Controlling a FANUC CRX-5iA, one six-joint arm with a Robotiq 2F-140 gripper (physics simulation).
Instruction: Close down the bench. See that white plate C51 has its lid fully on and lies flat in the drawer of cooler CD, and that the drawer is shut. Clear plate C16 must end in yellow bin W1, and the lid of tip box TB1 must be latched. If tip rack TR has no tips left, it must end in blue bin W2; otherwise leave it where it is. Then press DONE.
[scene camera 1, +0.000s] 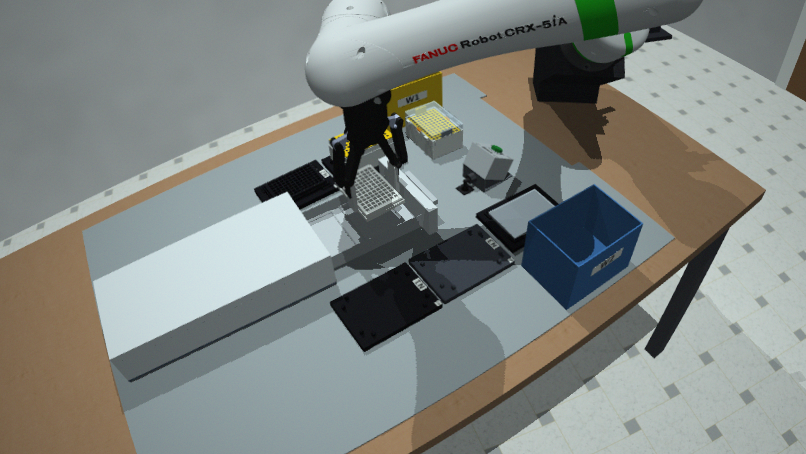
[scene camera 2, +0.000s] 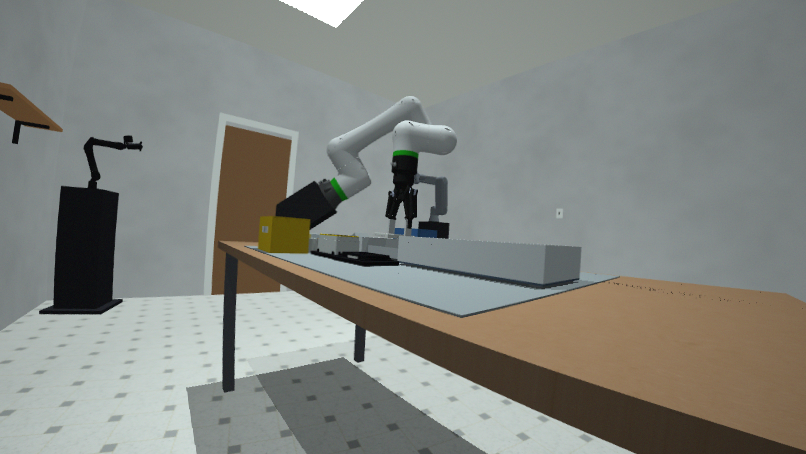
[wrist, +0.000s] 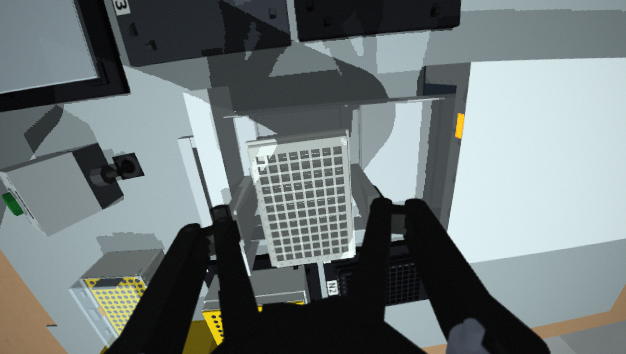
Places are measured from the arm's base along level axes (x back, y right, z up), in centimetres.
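Pixels of known places: gripper, fingertip midpoint: (scene camera 1: 374, 198) (scene camera 2: 398, 237) (wrist: 303, 183); arm's base, origin of the base link: (scene camera 2: 326, 197).
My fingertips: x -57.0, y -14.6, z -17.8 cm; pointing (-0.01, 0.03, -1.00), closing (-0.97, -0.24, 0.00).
Observation:
Ahead of a thing's pixels: the offset from my fingertips to its top centre. "*": to the spot under its first point.
My gripper (scene camera 1: 373, 190) (scene camera 2: 399, 228) (wrist: 303, 183) is shut on a white gridded plate, likely C51 @[dx -0.5, dy +1.9, dz +1.5 cm] (scene camera 1: 376, 194) (wrist: 307, 200), held roughly level over or inside the open drawer @[* dx +8.4, dy -6.2, dz -2.6 cm] (scene camera 1: 426, 217) (wrist: 204, 137) of cooler CD (scene camera 1: 214, 276) (scene camera 2: 479, 259) (wrist: 540, 160). I cannot tell whether its lid is on or whether it touches the drawer floor. Tip box TB1 @[* dx +18.9, dy +16.6, dz -0.6 cm] (scene camera 1: 434, 132) (wrist: 117, 305) has yellow contents and a clear lid; the latch is unclear. Tip rack TR @[* dx +8.7, dy +19.7, dz -0.3 cm] (wrist: 213, 320) is yellow with dark holes, mostly hidden by my gripper. Clear plate C16 is not identifiable.
Yellow bin W1 @[dx +17.5, dy +37.6, dz +4.4 cm] (scene camera 1: 428, 84) (scene camera 2: 290, 235) stands at the back, blue bin W2 @[dx +32.4, dy -24.7, dz +4.4 cm] (scene camera 1: 552, 259) at the right. The DONE box @[dx +27.3, dy +5.6, dz +0.8 cm] (scene camera 1: 485, 163) (wrist: 55, 190) has a green button. Nests N1 @[dx -4.6, dy -20.1, dz -5.4 cm] (scene camera 1: 383, 307) and N3 @[dx +11.9, dy -15.7, dz -5.4 cm] (scene camera 1: 459, 262) lie before the drawer; a black plate @[dx -13.8, dy +17.1, dz -4.9 cm] (scene camera 1: 296, 183) sits at N2.

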